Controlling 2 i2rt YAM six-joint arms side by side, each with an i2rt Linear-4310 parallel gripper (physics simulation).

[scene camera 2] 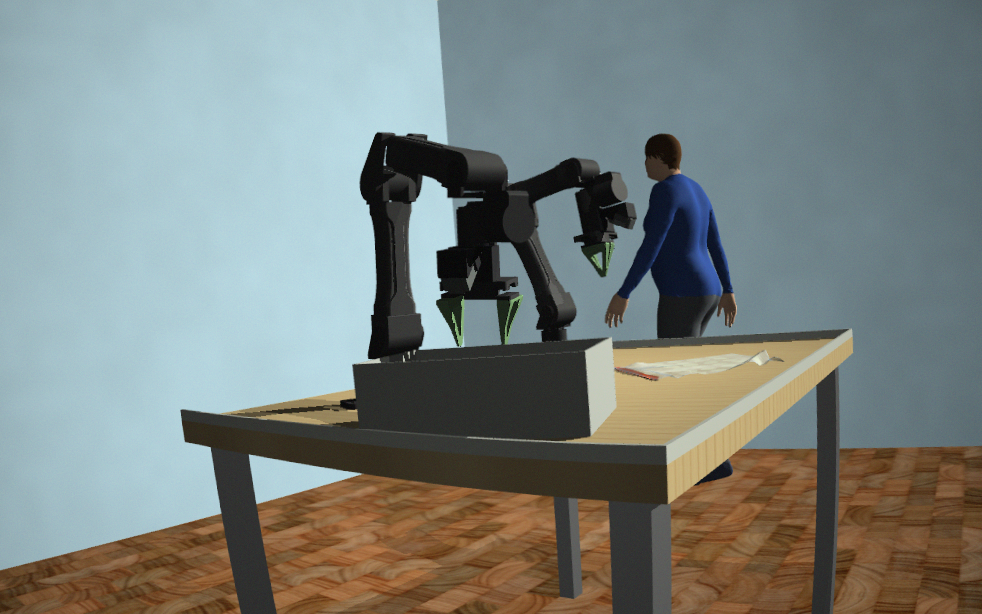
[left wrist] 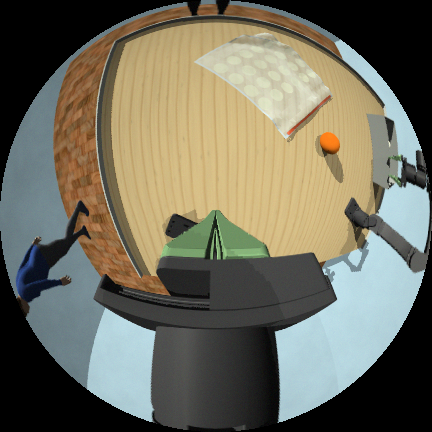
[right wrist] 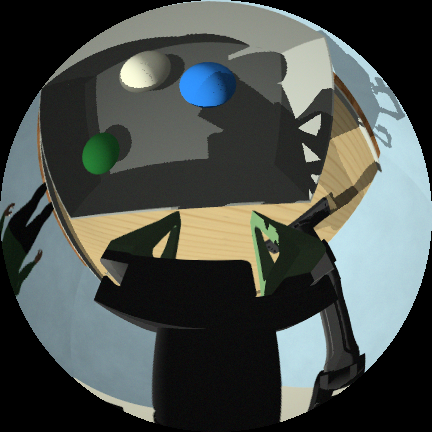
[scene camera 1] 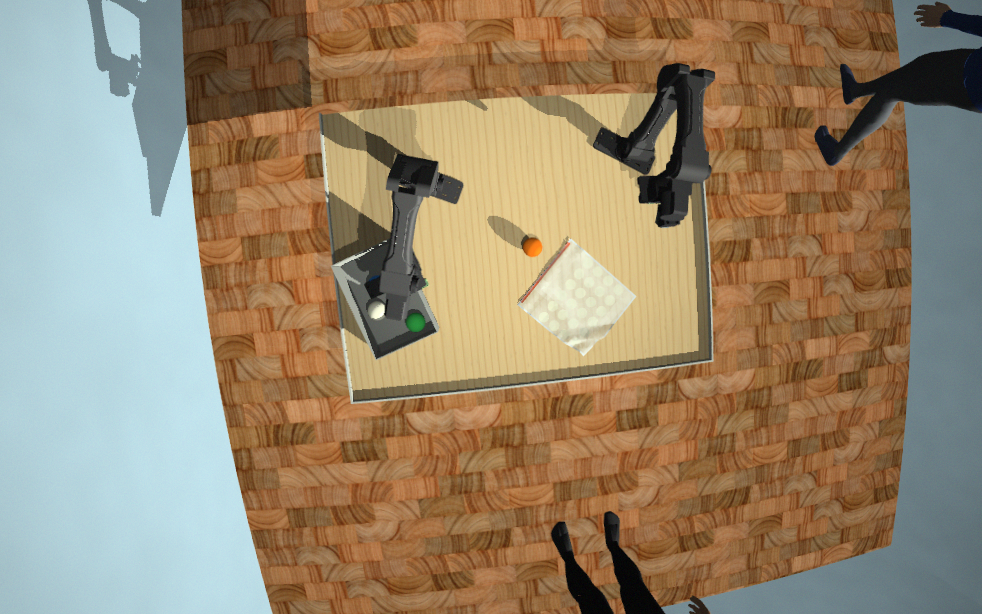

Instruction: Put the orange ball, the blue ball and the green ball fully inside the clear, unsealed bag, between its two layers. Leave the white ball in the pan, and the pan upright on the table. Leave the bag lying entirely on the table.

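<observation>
The orange ball (scene camera 1: 532, 247) (left wrist: 330, 143) rests on the table beside the red-edged side of the clear bag (scene camera 1: 579, 296) (scene camera 2: 695, 364) (left wrist: 267, 75), which lies flat. The grey pan (scene camera 1: 350, 296) (scene camera 2: 470, 398) (right wrist: 190, 182) stands upright, holding the blue ball (right wrist: 205, 82), white ball (scene camera 1: 375, 309) (right wrist: 142, 72) and green ball (scene camera 1: 414, 322) (right wrist: 100, 153). My right gripper (scene camera 2: 483, 344) (right wrist: 215, 216) is open and empty by the pan's rim, pointing down; the arm hides its fingers in scene camera 1. My left gripper (scene camera 2: 603, 275) (left wrist: 214, 215) is shut and empty, above the table away from the bag.
A low raised edge (scene camera 1: 528, 379) (scene camera 2: 760, 394) borders the table. The pan stands close to the table's left edge in scene camera 1. A person in blue (scene camera 2: 684, 224) stands behind the table in scene camera 2.
</observation>
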